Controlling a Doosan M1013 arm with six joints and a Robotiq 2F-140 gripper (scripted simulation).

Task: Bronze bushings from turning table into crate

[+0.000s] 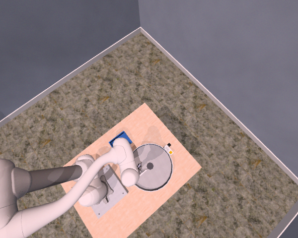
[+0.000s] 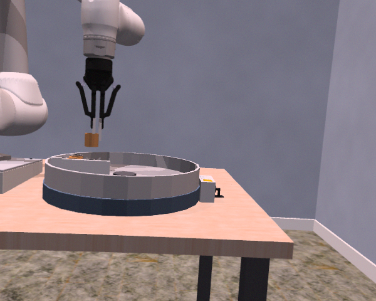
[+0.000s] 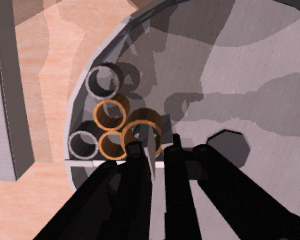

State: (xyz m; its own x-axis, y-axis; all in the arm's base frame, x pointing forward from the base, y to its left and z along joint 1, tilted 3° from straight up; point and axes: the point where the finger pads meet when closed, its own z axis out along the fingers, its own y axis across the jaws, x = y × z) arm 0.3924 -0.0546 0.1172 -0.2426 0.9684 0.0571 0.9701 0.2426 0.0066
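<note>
The blue crate lies 10 mm behind my hand, 300 mm to the left of it and 150 mm below it. The rest, counted from my hand: turning table 100 mm ahead, 60 mm to the right, 120 mm below.
</note>
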